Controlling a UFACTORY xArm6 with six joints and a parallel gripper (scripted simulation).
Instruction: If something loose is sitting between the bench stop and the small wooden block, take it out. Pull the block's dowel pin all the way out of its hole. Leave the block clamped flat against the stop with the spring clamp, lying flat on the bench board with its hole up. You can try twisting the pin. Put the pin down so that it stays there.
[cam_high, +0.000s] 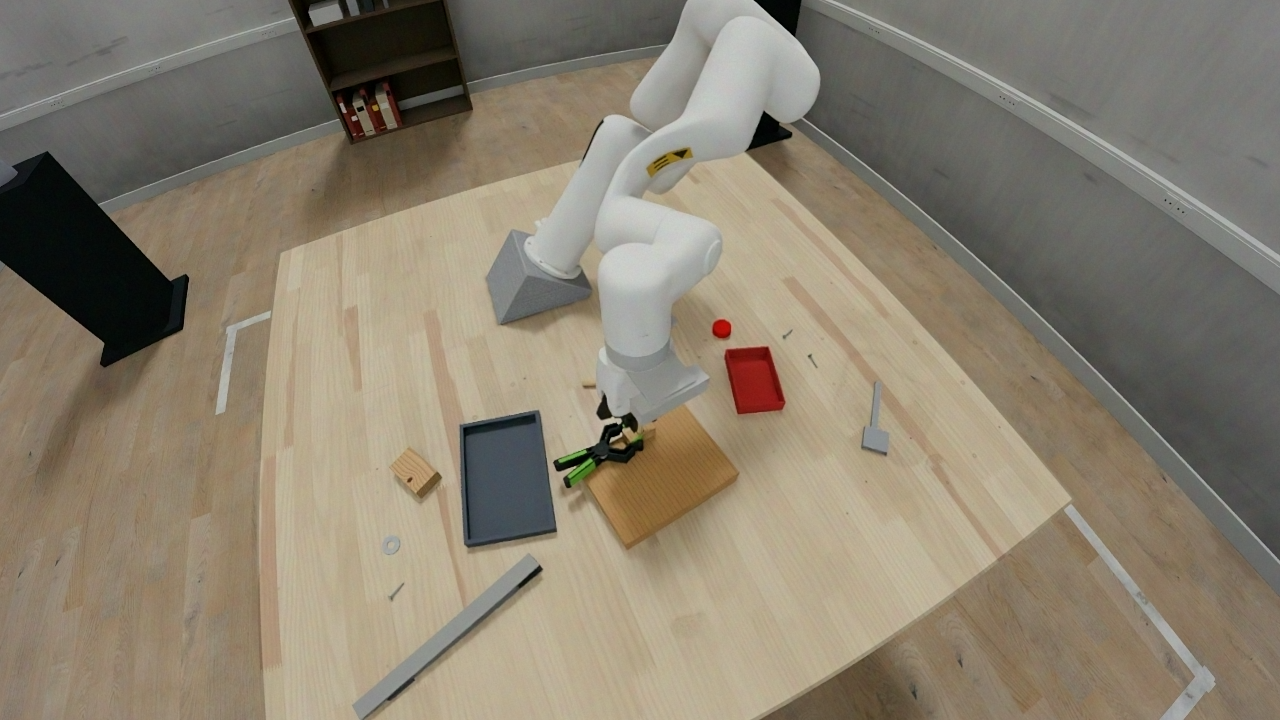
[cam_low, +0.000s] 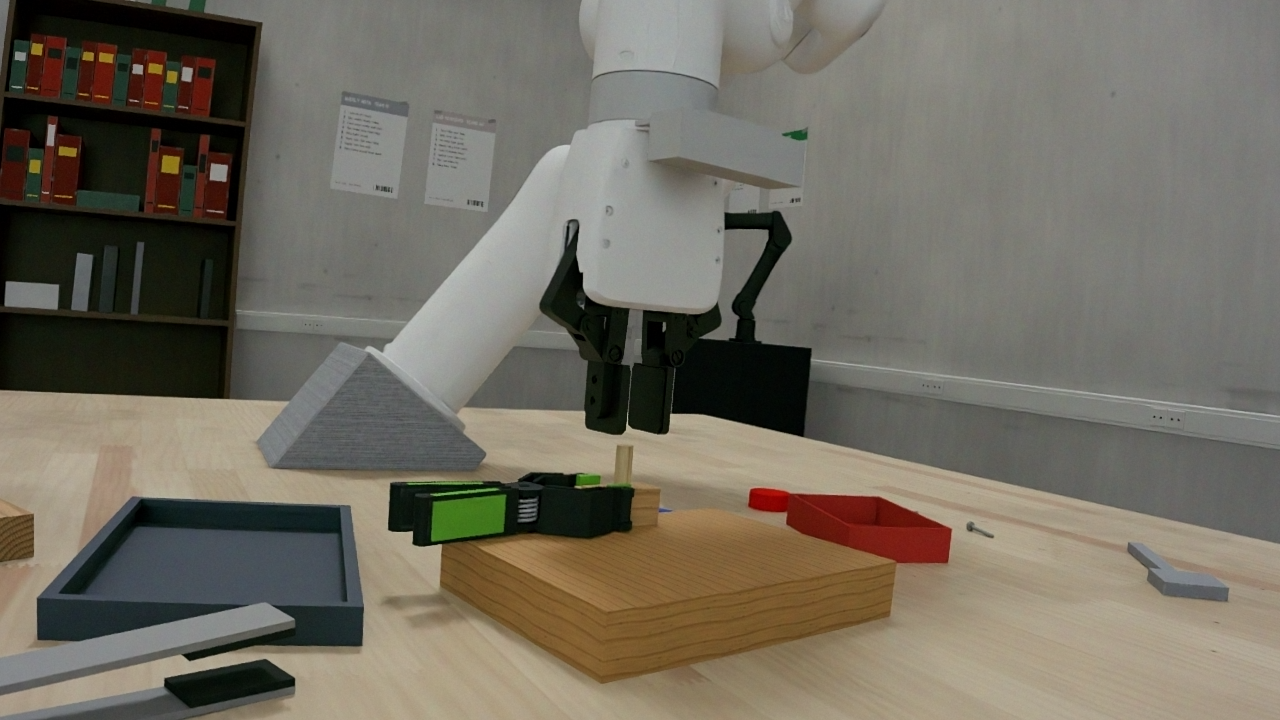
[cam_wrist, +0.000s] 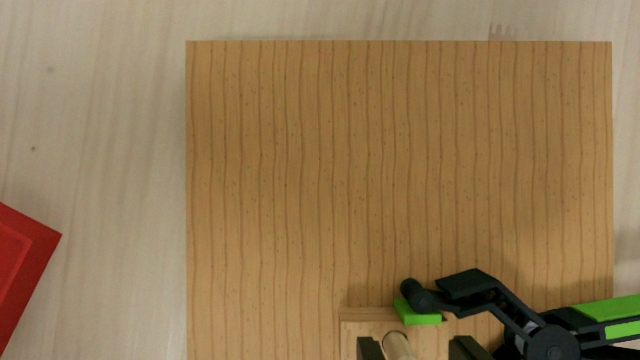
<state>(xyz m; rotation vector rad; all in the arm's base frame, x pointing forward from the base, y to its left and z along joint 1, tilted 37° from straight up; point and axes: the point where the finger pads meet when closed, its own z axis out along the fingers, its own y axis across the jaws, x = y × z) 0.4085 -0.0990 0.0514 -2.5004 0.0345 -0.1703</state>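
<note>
The dowel pin lies 50 mm below my hand. From my hand the other things lie so: loose dowel: 130 mm behind, 10 mm to the left, 100 mm below; then bench board: 60 mm ahead, 10 mm to the right, 80 mm below; then small wooden block: 70 mm below.
</note>
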